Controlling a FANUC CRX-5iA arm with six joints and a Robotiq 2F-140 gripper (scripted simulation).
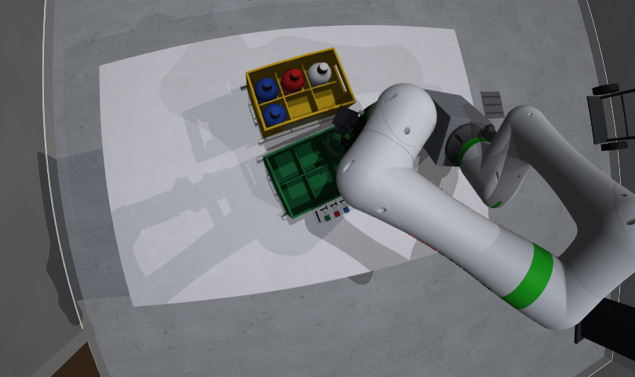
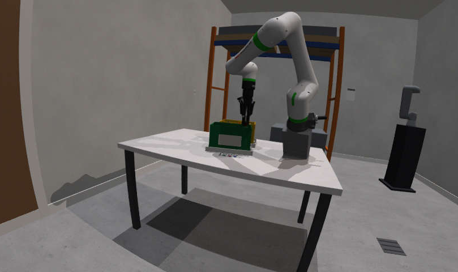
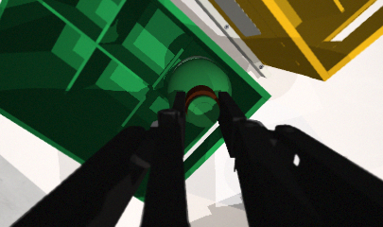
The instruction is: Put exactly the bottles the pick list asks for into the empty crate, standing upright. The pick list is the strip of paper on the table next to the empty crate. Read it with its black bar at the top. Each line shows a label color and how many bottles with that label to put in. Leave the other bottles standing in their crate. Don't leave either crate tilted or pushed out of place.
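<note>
Now: the red bottle 22 cm to the right of my hand, 13 cm below it and 9 cm ahead of it. Also, from my hand: yellow crate 18 cm to the right, 13 cm below, 9 cm ahead; then green crate 13 cm below, 8 cm ahead, 6 cm to the left; then green-label bottle 8 cm below.
</note>
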